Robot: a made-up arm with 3 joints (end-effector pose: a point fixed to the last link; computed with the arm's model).
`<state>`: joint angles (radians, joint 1 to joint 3).
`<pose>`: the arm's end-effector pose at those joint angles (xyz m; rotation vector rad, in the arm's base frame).
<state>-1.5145 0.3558 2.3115</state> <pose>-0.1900 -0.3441 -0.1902 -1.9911 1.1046 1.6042</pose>
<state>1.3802 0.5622 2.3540</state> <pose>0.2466 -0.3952 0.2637 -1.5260 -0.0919 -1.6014</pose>
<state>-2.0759 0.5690 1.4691</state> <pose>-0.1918 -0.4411 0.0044 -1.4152 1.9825 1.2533</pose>
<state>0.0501 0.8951 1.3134</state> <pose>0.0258 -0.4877 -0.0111 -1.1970 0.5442 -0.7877</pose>
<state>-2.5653 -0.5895 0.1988</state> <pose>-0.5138 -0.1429 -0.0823 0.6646 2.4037 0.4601</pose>
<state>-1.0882 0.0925 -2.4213</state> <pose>-0.1436 -0.3603 -0.3628 2.0764 0.3810 -1.3062</pose>
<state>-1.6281 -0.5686 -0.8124</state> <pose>-0.2671 -0.1919 -0.4373 1.0712 1.7159 -0.2365</pose>
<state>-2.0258 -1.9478 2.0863</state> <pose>-0.1824 0.4061 0.1357 0.2097 -0.3014 1.3790</pose>
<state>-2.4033 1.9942 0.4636</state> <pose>0.2948 -0.2164 0.5179 -2.5194 1.7545 -0.5575</pose>
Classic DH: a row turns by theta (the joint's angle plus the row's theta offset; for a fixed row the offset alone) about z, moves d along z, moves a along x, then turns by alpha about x. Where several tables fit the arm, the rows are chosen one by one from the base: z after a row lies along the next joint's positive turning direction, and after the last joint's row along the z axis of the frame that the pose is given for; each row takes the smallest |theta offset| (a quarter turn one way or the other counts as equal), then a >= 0, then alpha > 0; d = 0 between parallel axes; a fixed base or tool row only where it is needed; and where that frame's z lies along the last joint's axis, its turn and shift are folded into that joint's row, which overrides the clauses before.
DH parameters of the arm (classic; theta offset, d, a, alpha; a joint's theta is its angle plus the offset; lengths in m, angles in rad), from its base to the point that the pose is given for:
base (fixed): 0 0.1 0 1.5708
joint 1: 0 0.023 -0.006 1.5708
joint 2: 1.5708 0.222 0.322 -1.5708
joint 3: 0 -0.379 0.093 -1.5708
tool (fixed): 1.5708 0.078 0 0

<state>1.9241 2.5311 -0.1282</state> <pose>0.3405 0.1073 -0.3710 2.3120 -0.8204 -1.5431</pose>
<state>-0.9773 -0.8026 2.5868</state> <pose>0.0267 0.1093 -0.3675 -1.8515 -0.5400 1.2910</pose>
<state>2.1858 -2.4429 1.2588</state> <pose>0.1578 0.4323 0.0664 1.9739 1.2868 -0.4385</pose>
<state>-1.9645 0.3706 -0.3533</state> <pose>-0.2398 -0.5669 -0.0054 -0.1293 1.8514 -0.5750</pose>
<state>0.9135 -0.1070 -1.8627</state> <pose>0.5147 -0.3503 0.2211 1.6663 -0.5301 0.9029</pose>
